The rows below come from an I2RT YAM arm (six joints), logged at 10 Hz.
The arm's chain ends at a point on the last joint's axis. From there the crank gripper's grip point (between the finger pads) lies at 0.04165 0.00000 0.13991 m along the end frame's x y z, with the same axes.
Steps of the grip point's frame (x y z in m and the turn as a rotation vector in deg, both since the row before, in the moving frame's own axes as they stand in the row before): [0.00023, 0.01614, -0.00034, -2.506, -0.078, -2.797]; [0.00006, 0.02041, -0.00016, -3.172, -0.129, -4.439]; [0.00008, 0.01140, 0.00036, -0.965, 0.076, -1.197]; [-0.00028, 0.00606, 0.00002, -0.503, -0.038, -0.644]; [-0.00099, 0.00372, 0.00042, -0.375, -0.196, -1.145]
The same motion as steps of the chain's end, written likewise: [0.00032, 0.01205, -0.00031, -2.506, -0.078, -2.797]; [0.00020, 0.01588, -0.00013, -3.172, -0.129, -4.439]; [-0.00012, 0.00992, 0.00043, -0.965, 0.076, -1.197]; [-0.00019, 0.00530, 0.00000, -0.503, -0.038, -0.644]; [-0.00051, 0.00363, 0.00028, -0.375, -0.196, -1.145]
